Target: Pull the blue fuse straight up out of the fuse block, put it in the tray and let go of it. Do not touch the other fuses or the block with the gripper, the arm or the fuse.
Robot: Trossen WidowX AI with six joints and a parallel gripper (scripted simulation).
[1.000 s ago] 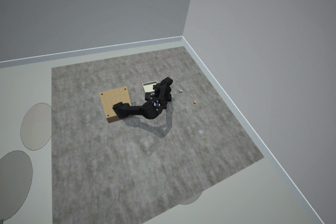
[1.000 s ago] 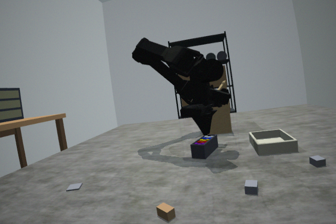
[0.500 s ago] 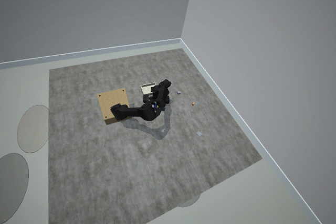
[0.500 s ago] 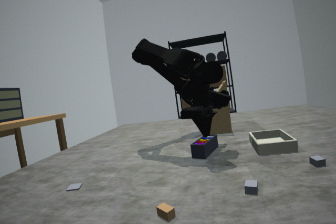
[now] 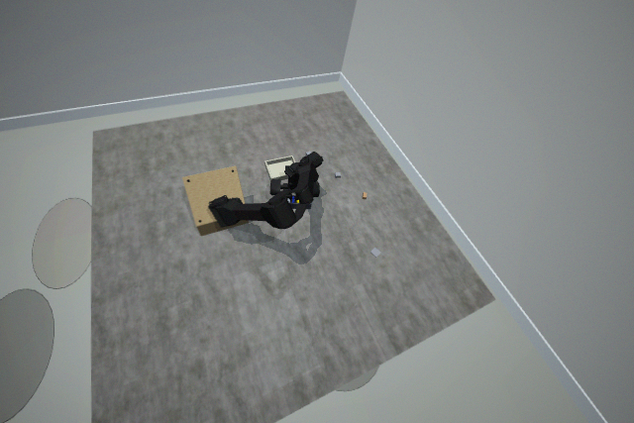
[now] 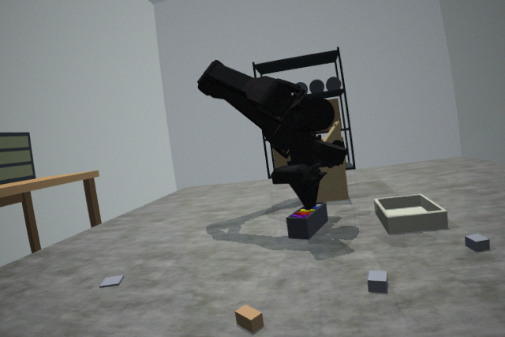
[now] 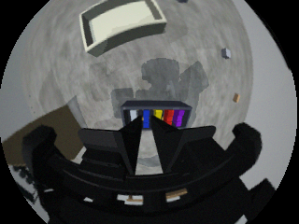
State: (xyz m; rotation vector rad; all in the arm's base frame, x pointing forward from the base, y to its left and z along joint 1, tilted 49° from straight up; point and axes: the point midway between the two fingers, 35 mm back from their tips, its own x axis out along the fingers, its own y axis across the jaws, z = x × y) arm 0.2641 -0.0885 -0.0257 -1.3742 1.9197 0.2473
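The beige tray is 40 mm ahead of my gripper tip, 180 mm to the left of it and 30 mm below it. The rest, counted from my gripper tip: flat grey tile (190 mm ahead, 330 mm to the right, 30 mm below); then blue fuse (10 mm below).
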